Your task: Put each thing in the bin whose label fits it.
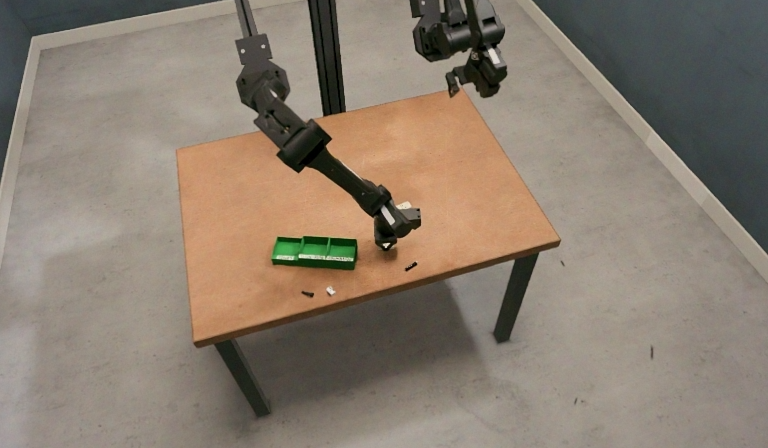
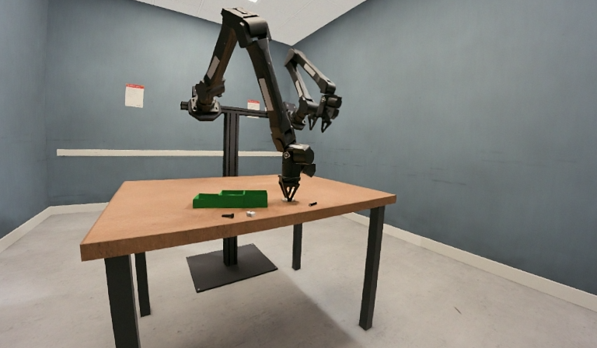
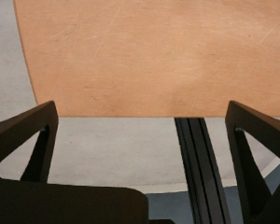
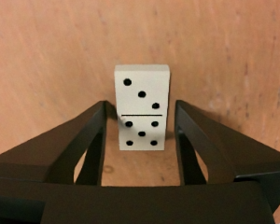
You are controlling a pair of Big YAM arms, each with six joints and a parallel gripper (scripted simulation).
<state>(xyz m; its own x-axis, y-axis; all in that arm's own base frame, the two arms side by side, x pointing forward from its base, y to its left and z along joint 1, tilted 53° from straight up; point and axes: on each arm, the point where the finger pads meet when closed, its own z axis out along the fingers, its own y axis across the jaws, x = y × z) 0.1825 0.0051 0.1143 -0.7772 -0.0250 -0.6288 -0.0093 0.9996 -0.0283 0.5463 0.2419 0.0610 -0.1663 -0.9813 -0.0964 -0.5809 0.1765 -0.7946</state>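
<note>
My right gripper is now 6 cm past the green two-compartment bin, 21 cm to the left of it and 1 cm below it. The rest, counted from my right hand: black bolt: 6 cm ahead, 28 cm to the right.
</note>
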